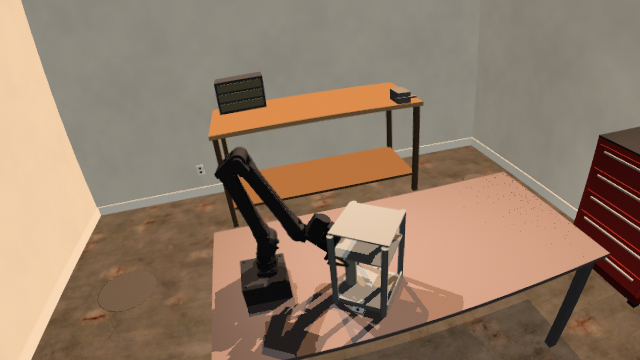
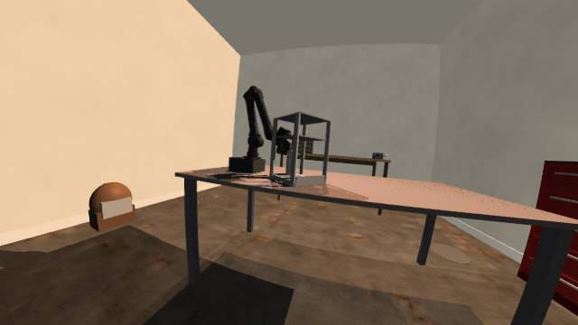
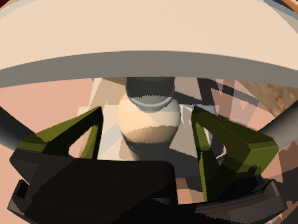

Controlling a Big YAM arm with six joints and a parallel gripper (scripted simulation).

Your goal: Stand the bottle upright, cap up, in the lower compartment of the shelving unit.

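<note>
Right now the pale bottle is right at my hand. From my hand the other things lie so: shelving unit (7 cm ahead, 4 cm to the right, 3 cm above).
</note>
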